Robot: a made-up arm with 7 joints.
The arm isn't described. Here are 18 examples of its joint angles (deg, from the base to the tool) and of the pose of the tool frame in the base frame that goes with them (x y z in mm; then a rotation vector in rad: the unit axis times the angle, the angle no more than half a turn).
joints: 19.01 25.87 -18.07 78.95 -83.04 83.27 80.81
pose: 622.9 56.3 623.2 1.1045 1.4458 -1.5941
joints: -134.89 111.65 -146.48 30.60 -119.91 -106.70 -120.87
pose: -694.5 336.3 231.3 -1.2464 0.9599 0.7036
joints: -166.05 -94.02 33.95 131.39 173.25 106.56 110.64
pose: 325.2 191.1 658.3 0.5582 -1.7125 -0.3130
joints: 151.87 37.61 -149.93 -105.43 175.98 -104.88 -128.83
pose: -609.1 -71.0 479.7 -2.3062 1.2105 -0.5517
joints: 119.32 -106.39 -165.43 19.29 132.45 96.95 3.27
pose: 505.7 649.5 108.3 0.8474 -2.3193 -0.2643
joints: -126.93 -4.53 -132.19 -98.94 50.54 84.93 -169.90
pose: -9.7 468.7 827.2 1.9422 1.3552 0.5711
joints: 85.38 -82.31 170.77 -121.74 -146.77 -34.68 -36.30
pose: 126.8 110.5 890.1 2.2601 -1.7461 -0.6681
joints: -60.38 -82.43 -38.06 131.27 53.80 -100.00 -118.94
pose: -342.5 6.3 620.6 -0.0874 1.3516 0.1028
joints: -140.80 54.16 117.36 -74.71 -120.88 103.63 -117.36
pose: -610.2 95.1 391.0 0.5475 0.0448 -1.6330
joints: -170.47 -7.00 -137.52 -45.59 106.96 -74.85 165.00
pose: -4.2 323.3 1160.2 2.1301 0.1513 -1.3308
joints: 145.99 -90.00 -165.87 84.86 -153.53 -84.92 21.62
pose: 368.2 25.4 -76.6 -0.7425 1.4112 0.9525
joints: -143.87 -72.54 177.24 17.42 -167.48 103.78 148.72
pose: 667.2 -454.8 629.5 2.8609 -0.0707 0.1544
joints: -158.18 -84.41 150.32 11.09 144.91 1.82 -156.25
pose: 953.6 -327.7 354.2 -1.7373 -0.3511 1.6349
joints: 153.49 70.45 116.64 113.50 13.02 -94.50 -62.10
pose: -446.7 259.3 667.3 0.6561 1.7468 0.5818
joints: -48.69 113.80 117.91 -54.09 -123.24 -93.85 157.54
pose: 193.4 716.4 48.6 1.9903 -1.1744 -0.1102
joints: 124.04 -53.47 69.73 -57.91 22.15 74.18 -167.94
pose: 653.9 454.2 680.5 1.8667 -0.3889 -0.0073
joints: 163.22 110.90 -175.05 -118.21 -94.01 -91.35 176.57
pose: -11.4 -128.3 -96.5 -0.3448 -1.7011 -1.7508
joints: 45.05 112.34 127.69 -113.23 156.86 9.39 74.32
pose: 323.7 288.3 17.7 0.2222 1.8543 -2.3566
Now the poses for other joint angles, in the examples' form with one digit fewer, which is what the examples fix.
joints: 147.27 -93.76 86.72 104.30 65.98 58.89 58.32
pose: -93 556 243 0.174 0.740 0.140
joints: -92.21 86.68 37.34 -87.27 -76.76 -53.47 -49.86
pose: -224 370 897 1.030 -2.745 -0.423
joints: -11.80 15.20 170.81 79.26 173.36 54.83 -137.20
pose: -301 -126 1104 0.489 2.929 0.056
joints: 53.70 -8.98 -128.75 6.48 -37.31 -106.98 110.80
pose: -4 6 1201 -1.548 0.011 0.614
